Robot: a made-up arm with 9 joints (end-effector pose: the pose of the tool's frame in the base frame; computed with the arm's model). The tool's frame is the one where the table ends.
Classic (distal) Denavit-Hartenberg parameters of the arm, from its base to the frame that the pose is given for. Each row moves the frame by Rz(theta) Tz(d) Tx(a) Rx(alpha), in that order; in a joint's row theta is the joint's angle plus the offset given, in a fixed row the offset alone. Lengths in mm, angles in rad.
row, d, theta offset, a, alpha
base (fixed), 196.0, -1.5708, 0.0, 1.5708
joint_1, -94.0, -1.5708, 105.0, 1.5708
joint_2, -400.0, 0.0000, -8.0, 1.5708
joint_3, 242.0, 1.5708, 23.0, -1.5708
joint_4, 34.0, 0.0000, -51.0, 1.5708
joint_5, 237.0, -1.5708, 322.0, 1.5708
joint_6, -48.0, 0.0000, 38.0, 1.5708
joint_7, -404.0, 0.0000, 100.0, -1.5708
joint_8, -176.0, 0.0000, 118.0, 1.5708
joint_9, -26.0, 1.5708, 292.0, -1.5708
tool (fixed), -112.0, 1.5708, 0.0, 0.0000
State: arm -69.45 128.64 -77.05 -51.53 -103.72 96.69 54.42 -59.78 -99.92
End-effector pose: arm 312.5 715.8 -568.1 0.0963 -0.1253 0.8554 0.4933
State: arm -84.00 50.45 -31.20 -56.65 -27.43 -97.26 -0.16 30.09 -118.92
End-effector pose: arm -543.2 664.7 -591.5 0.4737 0.4579 -0.7027 0.2687
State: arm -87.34 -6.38 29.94 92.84 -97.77 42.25 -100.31 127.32 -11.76
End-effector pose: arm 301.4 -378.1 485.8 -0.5170 0.5667 -0.0431 0.6401
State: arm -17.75 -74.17 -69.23 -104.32 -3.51 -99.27 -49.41 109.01 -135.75
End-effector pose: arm 94.1 -1488.5 0.6 0.1471 0.9325 0.0137 0.3296
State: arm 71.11 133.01 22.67 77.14 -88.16 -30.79 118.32 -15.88 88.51
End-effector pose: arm -545.0 -908.1 -141.8 0.4411 0.2359 -0.6736 0.5441
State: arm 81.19 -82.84 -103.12 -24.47 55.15 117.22 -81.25 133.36 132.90
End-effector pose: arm 450.2 85.8 523.5 0.4213 -0.5121 0.5623 0.4940
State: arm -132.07 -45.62 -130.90 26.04 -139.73 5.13 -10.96 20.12 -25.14
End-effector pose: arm 1124.9 -520.2 -148.3 -0.6477 0.1538 0.3480 0.6601
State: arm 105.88 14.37 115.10 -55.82 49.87 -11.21 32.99 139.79 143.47
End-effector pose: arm 1154.0 -160.7 410.2 0.3636 -0.1385 0.8771 0.2816
